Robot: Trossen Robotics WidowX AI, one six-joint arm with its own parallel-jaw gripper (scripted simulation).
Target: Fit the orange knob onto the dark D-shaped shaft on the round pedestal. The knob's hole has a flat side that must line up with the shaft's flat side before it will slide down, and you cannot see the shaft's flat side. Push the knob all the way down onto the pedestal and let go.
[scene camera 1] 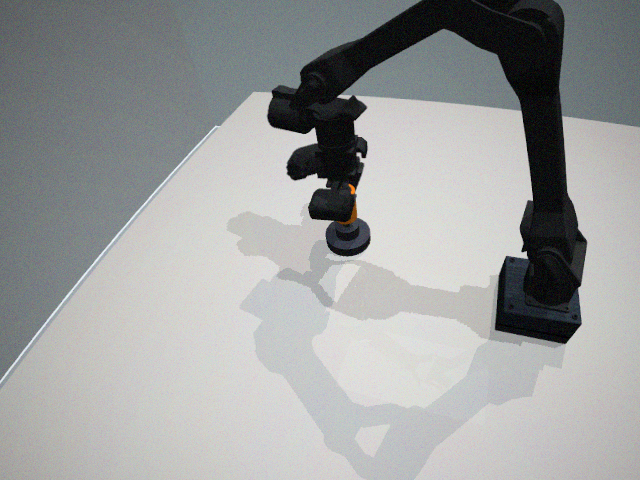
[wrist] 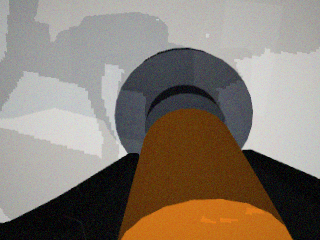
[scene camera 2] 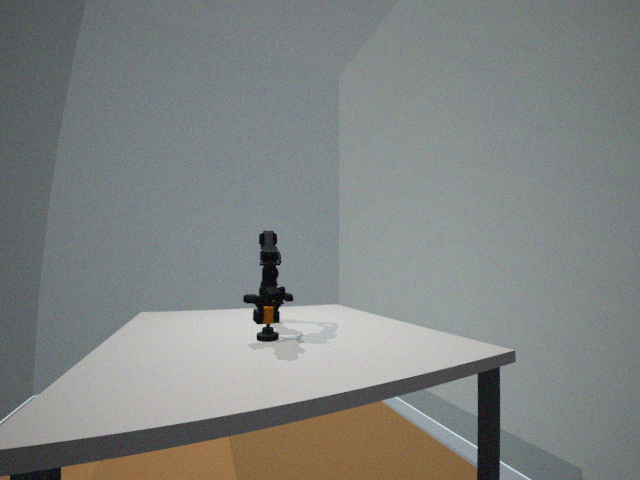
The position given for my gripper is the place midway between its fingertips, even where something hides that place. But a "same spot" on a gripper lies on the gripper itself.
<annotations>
my gripper: scene camera 1 345,212; wrist; scene camera 2
same spot on my gripper: (wrist: pixel 100 200) = (scene camera 2: pixel 275 309)
</annotations>
